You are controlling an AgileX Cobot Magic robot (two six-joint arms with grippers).
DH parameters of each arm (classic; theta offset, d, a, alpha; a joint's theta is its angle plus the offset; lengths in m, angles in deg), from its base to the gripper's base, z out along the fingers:
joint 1: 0 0.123 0 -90
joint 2: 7.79 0 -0.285 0
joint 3: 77.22 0 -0.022 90
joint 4: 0 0.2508 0 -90
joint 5: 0 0 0.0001 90
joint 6: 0 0.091 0 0
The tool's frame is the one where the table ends.
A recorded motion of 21 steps. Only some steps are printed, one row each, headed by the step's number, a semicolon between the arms.
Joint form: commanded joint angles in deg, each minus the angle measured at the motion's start. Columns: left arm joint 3, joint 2, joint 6, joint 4, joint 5, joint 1; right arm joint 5, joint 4, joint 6, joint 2, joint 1, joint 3.
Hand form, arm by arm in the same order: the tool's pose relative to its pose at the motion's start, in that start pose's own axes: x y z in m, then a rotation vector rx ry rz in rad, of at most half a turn. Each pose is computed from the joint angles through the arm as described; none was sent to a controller.
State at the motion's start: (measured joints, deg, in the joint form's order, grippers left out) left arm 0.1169 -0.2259 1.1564 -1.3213 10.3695 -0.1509; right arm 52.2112 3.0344 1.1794 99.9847 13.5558 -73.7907
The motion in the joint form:
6: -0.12 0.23 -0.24 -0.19 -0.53 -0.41; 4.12 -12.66 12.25 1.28 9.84 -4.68
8: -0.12 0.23 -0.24 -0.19 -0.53 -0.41; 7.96 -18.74 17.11 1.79 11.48 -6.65
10: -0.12 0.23 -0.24 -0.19 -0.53 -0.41; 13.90 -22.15 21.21 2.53 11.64 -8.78
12: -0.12 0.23 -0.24 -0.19 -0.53 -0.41; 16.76 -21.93 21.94 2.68 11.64 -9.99
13: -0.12 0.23 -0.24 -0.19 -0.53 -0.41; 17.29 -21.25 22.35 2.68 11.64 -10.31
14: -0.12 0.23 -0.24 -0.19 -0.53 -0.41; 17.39 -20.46 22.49 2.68 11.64 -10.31
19: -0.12 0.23 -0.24 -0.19 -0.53 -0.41; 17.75 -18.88 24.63 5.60 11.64 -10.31
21: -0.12 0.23 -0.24 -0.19 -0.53 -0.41; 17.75 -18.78 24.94 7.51 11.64 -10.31
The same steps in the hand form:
6: -0.0013 -0.0004 0.0002 0.0075 -0.0073 -0.0068; -0.0068 0.0467 -0.0089 0.1316 -0.0142 -0.0775
8: -0.0013 -0.0004 0.0002 0.0075 -0.0073 -0.0068; -0.0092 0.0489 -0.0147 0.2247 -0.0071 -0.0696
10: -0.0013 -0.0004 0.0002 0.0075 -0.0073 -0.0068; -0.0099 0.0440 -0.0199 0.3064 0.0398 -0.0148
12: -0.0013 -0.0004 0.0002 0.0075 -0.0073 -0.0068; -0.0097 0.0436 -0.0241 0.3184 0.0668 0.0092
13: -0.0013 -0.0004 0.0002 0.0075 -0.0073 -0.0068; -0.0096 0.0445 -0.0252 0.3107 0.0724 0.0237
14: -0.0013 -0.0004 0.0002 0.0075 -0.0073 -0.0068; -0.0090 0.0455 -0.0250 0.2998 0.0778 0.0323
19: -0.0013 -0.0004 0.0002 0.0075 -0.0073 -0.0068; -0.0086 0.0480 -0.0049 0.2951 0.1353 0.0749
21: -0.0013 -0.0004 0.0002 0.0075 -0.0073 -0.0068; -0.0087 0.0484 0.0081 0.3036 0.1667 0.0763

